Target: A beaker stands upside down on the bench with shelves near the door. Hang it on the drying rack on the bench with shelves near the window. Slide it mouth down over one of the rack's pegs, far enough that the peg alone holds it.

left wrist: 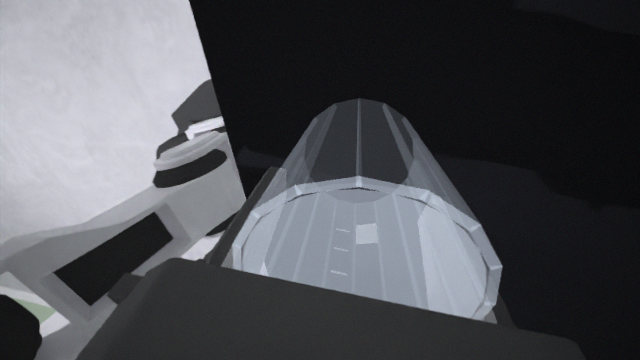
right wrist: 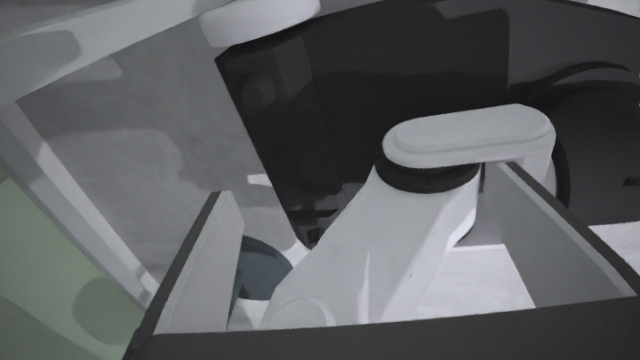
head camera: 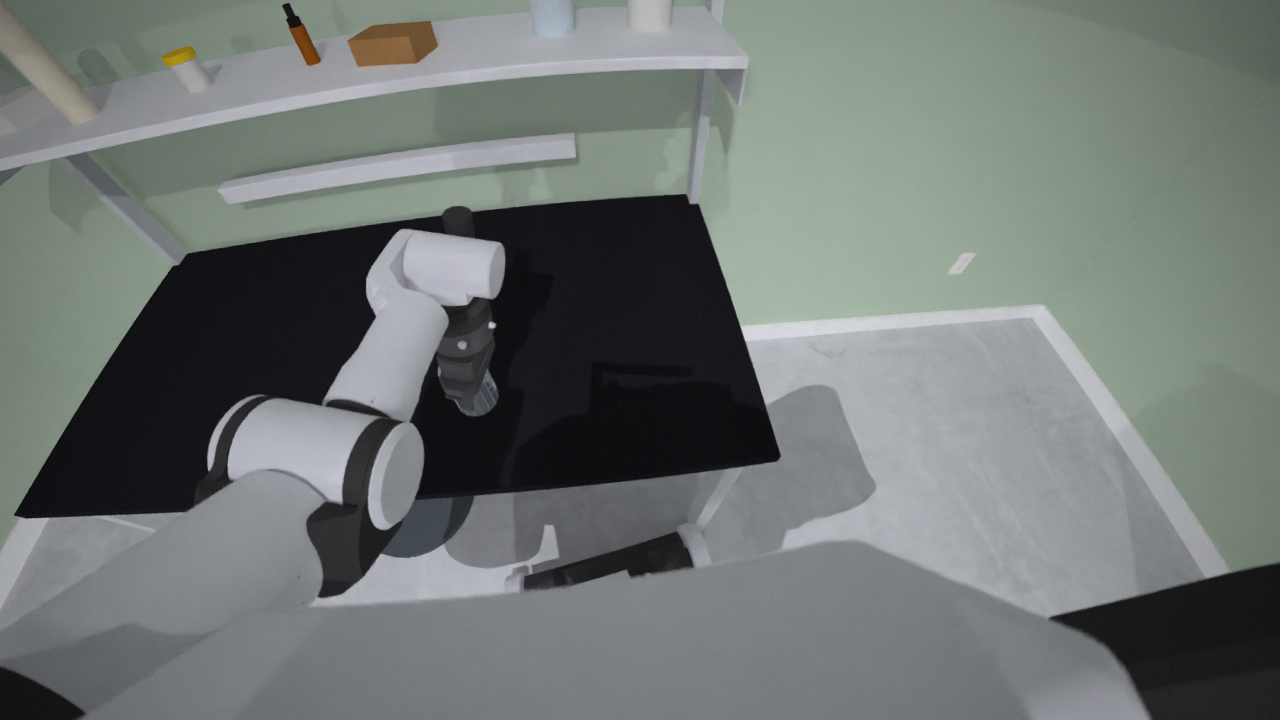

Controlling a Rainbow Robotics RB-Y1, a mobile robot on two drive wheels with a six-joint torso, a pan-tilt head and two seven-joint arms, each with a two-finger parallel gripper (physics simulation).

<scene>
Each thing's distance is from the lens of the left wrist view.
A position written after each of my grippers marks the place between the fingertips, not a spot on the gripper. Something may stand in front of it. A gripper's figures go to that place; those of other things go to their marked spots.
my left gripper (left wrist: 354, 195): 12 cm
clear glass beaker (left wrist: 360, 205): 5 cm
</scene>
